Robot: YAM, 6 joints.
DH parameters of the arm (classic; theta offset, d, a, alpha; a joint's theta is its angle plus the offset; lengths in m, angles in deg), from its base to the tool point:
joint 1: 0 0.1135 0.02 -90
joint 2: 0 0 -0.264 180
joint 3: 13.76 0 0.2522 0
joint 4: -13.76 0 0.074 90
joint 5: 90 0 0 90
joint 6: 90 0.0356 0 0
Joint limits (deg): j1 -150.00..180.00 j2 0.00..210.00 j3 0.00..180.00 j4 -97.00..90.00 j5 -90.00..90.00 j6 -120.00..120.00
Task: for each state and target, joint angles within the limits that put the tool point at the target. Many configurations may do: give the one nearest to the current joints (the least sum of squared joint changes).
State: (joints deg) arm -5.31 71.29 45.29 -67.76 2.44 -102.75
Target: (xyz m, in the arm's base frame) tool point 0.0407 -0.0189 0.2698
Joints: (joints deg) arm -16.64 33.96 47.60 -93.35 10.44 -102.75
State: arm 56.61 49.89 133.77 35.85 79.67 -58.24
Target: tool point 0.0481 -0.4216 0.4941
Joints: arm 91.76 31.26 143.32 38.63 80.55 -58.24
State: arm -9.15 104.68 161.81 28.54 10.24 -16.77
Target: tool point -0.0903 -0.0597 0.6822
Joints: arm 25.66 92.50 180.00 59.72 24.40 -16.77
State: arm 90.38 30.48 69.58 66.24 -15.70 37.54
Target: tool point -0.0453 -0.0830 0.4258
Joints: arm 70.74 6.07 38.33 71.86 -25.62 37.54
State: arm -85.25 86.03 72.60 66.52 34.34 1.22
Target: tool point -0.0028 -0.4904 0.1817
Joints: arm -88.15 128.55 78.00 57.56 31.53 1.22
